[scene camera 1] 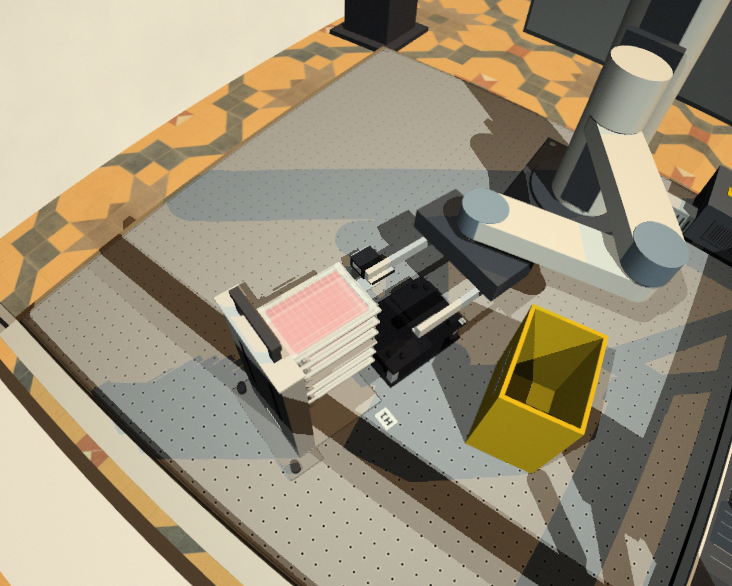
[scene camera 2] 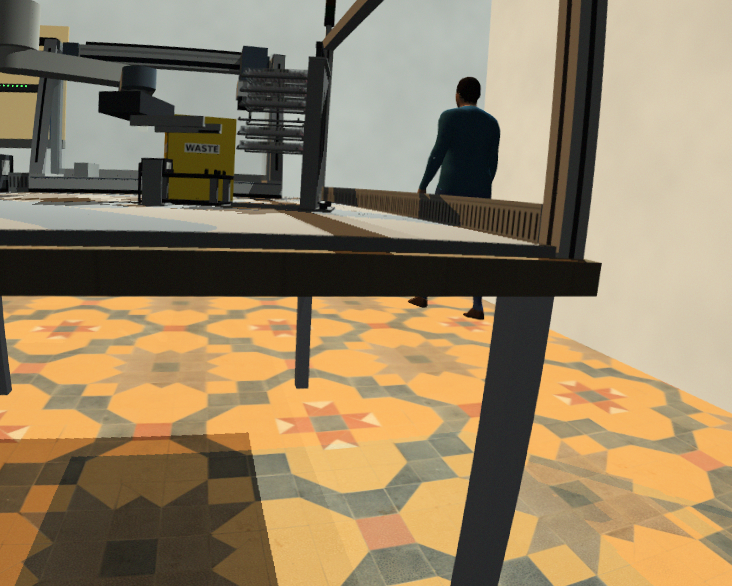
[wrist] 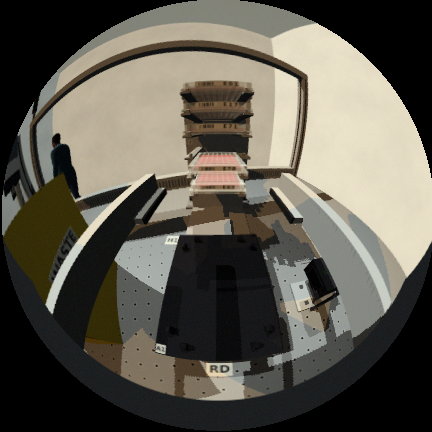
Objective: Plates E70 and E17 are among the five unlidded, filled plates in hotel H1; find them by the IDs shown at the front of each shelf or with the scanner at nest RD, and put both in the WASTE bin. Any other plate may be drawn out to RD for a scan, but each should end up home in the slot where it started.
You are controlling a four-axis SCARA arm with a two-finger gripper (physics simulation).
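Seen in the pictures: gripper, fingertip midpoint: (scene camera 1: 391,303) (scene camera 2: 213,125) (wrist: 217,180); arm's base at its link origin: (scene camera 1: 579,198).
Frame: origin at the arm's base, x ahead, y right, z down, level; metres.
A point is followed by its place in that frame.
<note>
Hotel H1 (scene camera 1: 296,412) {z -0.205, x 0.843, y 0.127 m} (scene camera 2: 314,134) {z -0.155, x 0.806, y 0.262 m} holds five plates, with a gap below the third. In the wrist view the top label reads E01 (wrist: 217,84) {z -0.275, x 0.685, y 0.156 m}, then come E17 (wrist: 217,105) {z -0.246, x 0.684, y 0.155 m} and E71 (wrist: 217,127) {z -0.218, x 0.684, y 0.155 m}. Below the gap, a pink-filled plate (wrist: 216,161) {z -0.168, x 0.709, y 0.161 m} has a blurred label that looks like E70. The lowest plate's (wrist: 217,179) {z -0.140, x 0.704, y 0.161 m} label is not clearly readable. My gripper (scene camera 1: 393,301) {z -0.172, x 0.621, y 0.136 m} (scene camera 2: 207,125) {z -0.172, x 0.621, y 0.136 m} (wrist: 217,180) {z -0.172, x 0.621, y 0.136 m} is open and empty, above black nest RD (scene camera 1: 396,354) {z -0.073, x 0.639, y 0.103 m} (wrist: 200,300) {z -0.073, x 0.562, y 0.099 m}, its fingers pointing at the hotel. The yellow WASTE bin (scene camera 1: 528,433) {z -0.149, x 0.665, y -0.128 m} (scene camera 2: 201,134) {z -0.169, x 0.594, y -0.051 m} (wrist: 37,220) stands beside the nest.
A small black scanner (scene camera 1: 364,262) {z -0.096, x 0.536, y 0.245 m} (wrist: 320,282) {z -0.092, x 0.522, y 0.225 m} stands beside nest RD, on the side away from the bin. The hotel's dark top handle (scene camera 1: 255,320) {z -0.335, x 0.822, y 0.189 m} rises behind the top plate. A person (scene camera 2: 468,146) (wrist: 64,160) stands beyond the table.
</note>
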